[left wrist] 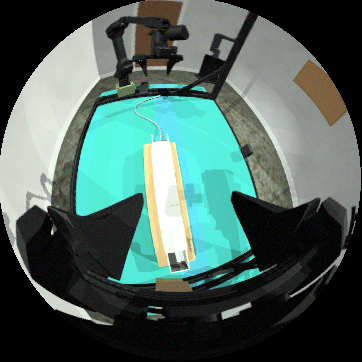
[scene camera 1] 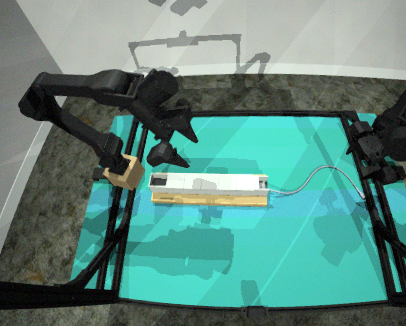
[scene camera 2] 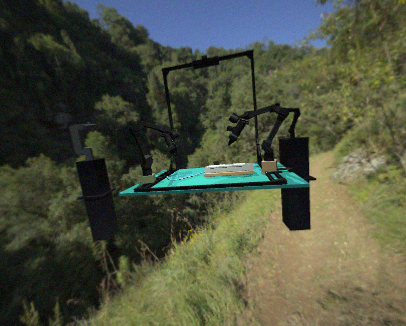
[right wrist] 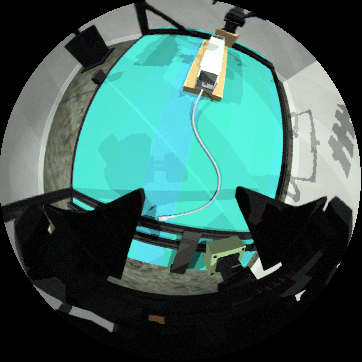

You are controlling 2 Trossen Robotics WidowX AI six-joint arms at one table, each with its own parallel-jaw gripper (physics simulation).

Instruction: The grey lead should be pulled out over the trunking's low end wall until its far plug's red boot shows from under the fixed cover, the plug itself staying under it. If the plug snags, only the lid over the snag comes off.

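Frame: origin at the left arm's base, x ahead, y left, z up, level; metres.
Where they show: left gripper, between the fingertips: (left wrist: 188,196) (scene camera 1: 193,154) (scene camera 2: 229,143); right gripper, between the fingertips: (left wrist: 156,75) (scene camera 1: 353,166) (scene camera 2: 176,157) (right wrist: 191,192); left arm's base, origin of its link: (scene camera 1: 119,165) (scene camera 2: 269,160); right arm's base, origin of its link: (left wrist: 123,83) (scene camera 2: 147,174) (right wrist: 226,262).
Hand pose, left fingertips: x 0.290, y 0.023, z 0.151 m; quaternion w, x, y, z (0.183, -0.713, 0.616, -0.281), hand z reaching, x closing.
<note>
Each offset is from my left fingertips to the top centre of the thing. "spot": to the spot under its first point. Level surfaces: height alone.
The white trunking (scene camera 1: 215,183) (scene camera 2: 230,168) (left wrist: 165,190) (right wrist: 212,57) lies on a wooden base {0.221 m down} (scene camera 1: 210,200) (right wrist: 191,82), with white lids in a row and an opening at each end. The grey lead {spot: 0.428 m ahead, 0.215 m left, 0.241 m down} (scene camera 1: 327,167) (left wrist: 136,107) (right wrist: 219,175) leaves the right end in scene camera 1 and curves to its near plug {0.566 m ahead, 0.127 m left, 0.237 m down} (right wrist: 162,218) by the frame rail. No red boot shows; the far plug is hidden. My left gripper (scene camera 1: 193,153) (left wrist: 188,196) is open and empty above and behind the trunking's left part in scene camera 1. My right gripper (left wrist: 156,75) (right wrist: 191,192) is open and empty near the lead's plug end.
Black frame rails (scene camera 1: 125,235) (left wrist: 75,165) border the turquoise table top {0.245 m down} (scene camera 1: 300,250). A tan block (scene camera 1: 125,172) carries the left arm's base, and a green block (right wrist: 225,252) carries the right arm's base. An overhead black frame (scene camera 2: 205,62) stands over the table.
</note>
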